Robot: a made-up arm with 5 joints.
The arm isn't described. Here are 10 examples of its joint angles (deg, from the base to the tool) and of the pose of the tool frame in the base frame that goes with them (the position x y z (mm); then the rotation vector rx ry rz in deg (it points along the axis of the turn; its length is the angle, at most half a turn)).
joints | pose
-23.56 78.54 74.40 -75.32 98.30 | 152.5 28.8 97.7 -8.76 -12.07 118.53
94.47 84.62 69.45 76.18 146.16 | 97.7 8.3 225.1 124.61 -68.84 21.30
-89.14 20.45 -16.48 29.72 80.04 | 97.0 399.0 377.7 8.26 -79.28 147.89
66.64 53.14 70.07 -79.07 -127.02 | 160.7 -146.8 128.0 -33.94 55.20 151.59
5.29 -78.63 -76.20 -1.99 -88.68 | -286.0 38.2 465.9 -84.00 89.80 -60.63
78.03 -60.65 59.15 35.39 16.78 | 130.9 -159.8 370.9 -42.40 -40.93 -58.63
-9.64 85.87 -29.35 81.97 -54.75 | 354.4 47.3 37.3 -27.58 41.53 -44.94
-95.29 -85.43 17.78 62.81 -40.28 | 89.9 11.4 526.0 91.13 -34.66 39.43
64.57 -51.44 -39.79 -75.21 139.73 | 25.4 151.3 636.1 106.98 -20.32 50.63
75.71 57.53 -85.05 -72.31 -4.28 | 186.0 -349.1 513.5 97.17 142.34 -9.80
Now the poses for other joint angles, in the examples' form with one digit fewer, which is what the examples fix.
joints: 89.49 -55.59 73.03 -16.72 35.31
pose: 99 -183 364 -80.8 -44.8 -44.6
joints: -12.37 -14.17 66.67 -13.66 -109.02
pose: 310 50 261 51.0 -27.0 -92.0
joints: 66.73 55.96 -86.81 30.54 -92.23
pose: 274 -412 447 29.1 -115.6 -117.1
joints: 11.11 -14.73 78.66 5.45 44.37
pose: 245 -26 214 -9.3 -18.7 30.1
